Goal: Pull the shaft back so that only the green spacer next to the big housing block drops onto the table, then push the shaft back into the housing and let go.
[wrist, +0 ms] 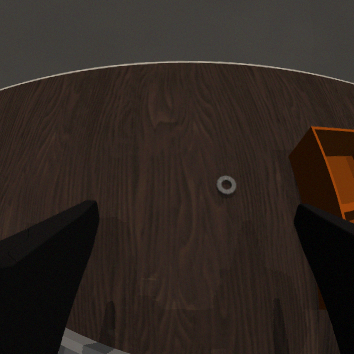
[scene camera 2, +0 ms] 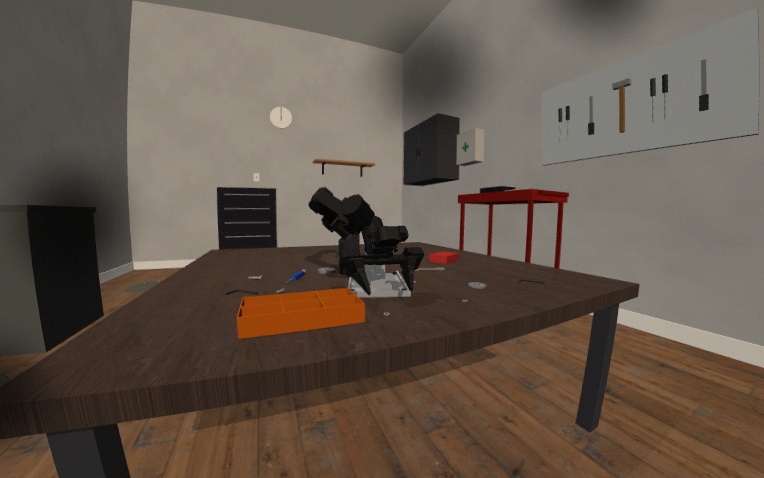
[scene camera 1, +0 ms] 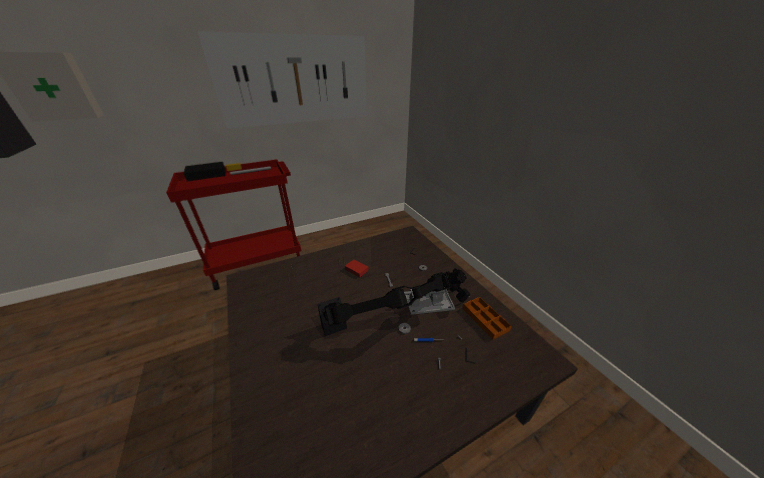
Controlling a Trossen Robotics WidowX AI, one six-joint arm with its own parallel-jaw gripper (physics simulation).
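Seen in the pictures: gripper, fingertip midpoint: (wrist: 202, 213) (scene camera 2: 391, 292); arm's base, origin of the base link: (scene camera 2: 347, 233) (scene camera 1: 330, 313).
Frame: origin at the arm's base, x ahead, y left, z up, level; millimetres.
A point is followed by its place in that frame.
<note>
The light grey fixture plate (scene camera 1: 418, 307) (scene camera 2: 388, 293) (wrist: 75, 342) lies on the table, and a corner of it shows at the bottom left of the wrist view. A grey block (scene camera 1: 438, 297) @[y -122, x 538, z -61 mm] (scene camera 2: 376, 271) @[y -118, x 568, z -52 mm] stands on the plate, partly behind the arm and gripper. My gripper (scene camera 2: 389, 290) @[y -142, x 692, z -68 mm] (wrist: 202, 213) @[y -142, x 692, z -68 mm] is open and empty, fingers wide apart and pointing down. In scene camera 2 its fingers stand in front of the plate, one towards each side; in the wrist view bare table shows between them. The shaft and green spacer cannot be made out; the arm and gripper hide much of the fixture.
An orange compartment tray (scene camera 2: 301, 324) @[y -330, x 729, z -92 mm] (wrist: 317, 182) @[y -217, x 703, z -81 mm] stands beside the fixture, near the right finger in the wrist view. A small washer (wrist: 226, 178) @[y -167, x 722, z -102 mm] lies beyond the fingertips. A blue screwdriver (scene camera 1: 424, 339) @[y -275, x 337, z -90 mm] (scene camera 2: 297, 275) @[y -281, x 365, z -91 mm] and a red box (scene camera 1: 356, 267) @[y 324, x 276, z -73 mm] (scene camera 2: 444, 257) @[y 291, x 332, z -79 mm] lie farther off.
</note>
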